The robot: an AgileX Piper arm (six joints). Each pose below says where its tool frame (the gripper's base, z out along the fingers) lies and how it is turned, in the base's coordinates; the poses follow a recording.
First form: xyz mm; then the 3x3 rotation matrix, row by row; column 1 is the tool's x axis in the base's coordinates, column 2 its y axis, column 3 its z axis. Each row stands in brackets.
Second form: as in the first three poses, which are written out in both.
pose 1, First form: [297, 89, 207], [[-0.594, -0.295, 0.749], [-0.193, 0.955, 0.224], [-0.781, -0.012, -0.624]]
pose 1, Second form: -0.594, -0.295, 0.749, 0.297; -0.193, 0.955, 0.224, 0.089; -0.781, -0.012, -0.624, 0.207; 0, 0, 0, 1
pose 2, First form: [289, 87, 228], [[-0.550, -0.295, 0.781], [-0.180, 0.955, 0.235], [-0.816, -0.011, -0.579]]
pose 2, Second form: -0.550, -0.295, 0.781, 0.289; -0.180, 0.955, 0.235, 0.087; -0.816, -0.011, -0.579, 0.228; 0, 0, 0, 1
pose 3, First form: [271, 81, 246], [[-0.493, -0.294, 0.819], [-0.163, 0.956, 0.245], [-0.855, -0.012, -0.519]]
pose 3, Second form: -0.493, -0.294, 0.819, 0.271; -0.163, 0.956, 0.245, 0.081; -0.855, -0.012, -0.519, 0.246; 0, 0, 0, 1
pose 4, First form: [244, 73, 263], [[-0.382, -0.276, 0.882], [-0.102, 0.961, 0.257], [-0.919, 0.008, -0.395]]
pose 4, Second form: -0.382, -0.276, 0.882, 0.244; -0.102, 0.961, 0.257, 0.073; -0.919, 0.008, -0.395, 0.263; 0, 0, 0, 1
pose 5, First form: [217, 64, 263], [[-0.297, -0.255, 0.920], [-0.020, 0.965, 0.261], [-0.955, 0.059, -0.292]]
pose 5, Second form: -0.297, -0.255, 0.920, 0.217; -0.020, 0.965, 0.261, 0.064; -0.955, 0.059, -0.292, 0.263; 0, 0, 0, 1
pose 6, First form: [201, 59, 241], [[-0.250, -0.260, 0.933], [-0.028, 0.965, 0.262], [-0.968, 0.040, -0.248]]
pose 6, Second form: -0.250, -0.260, 0.933, 0.201; -0.028, 0.965, 0.262, 0.059; -0.968, 0.040, -0.248, 0.241; 0, 0, 0, 1
